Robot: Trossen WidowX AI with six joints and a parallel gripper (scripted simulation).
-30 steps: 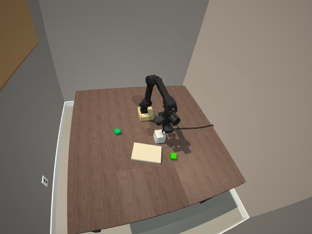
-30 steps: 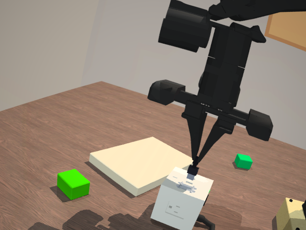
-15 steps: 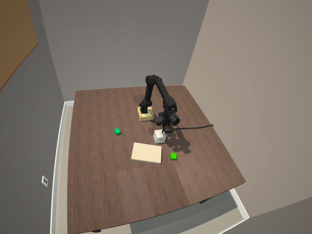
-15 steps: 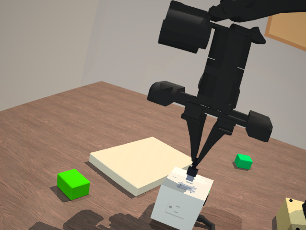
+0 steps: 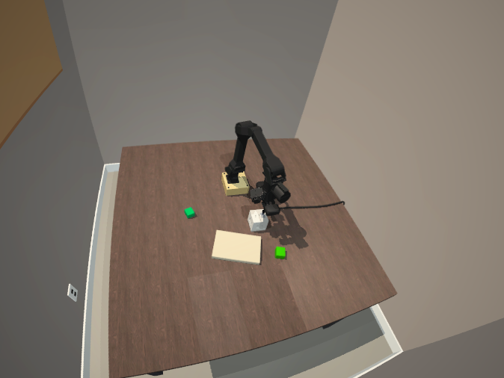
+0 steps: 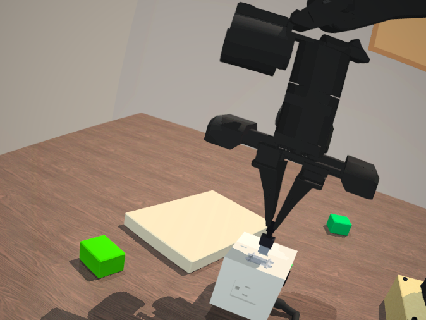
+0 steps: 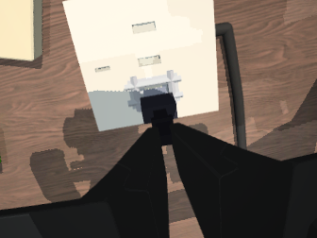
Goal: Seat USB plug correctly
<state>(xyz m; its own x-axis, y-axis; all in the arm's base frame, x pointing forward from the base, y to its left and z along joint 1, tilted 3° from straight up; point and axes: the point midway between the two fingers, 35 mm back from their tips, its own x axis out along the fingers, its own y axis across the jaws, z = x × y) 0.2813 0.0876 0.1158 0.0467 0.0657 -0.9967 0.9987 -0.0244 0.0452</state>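
The USB socket lies 5 cm below my gripper tip. Round my gripper tip: cream flat slab 15 cm to the right, 12 cm ahead, 11 cm below; black USB plug 2 cm below.
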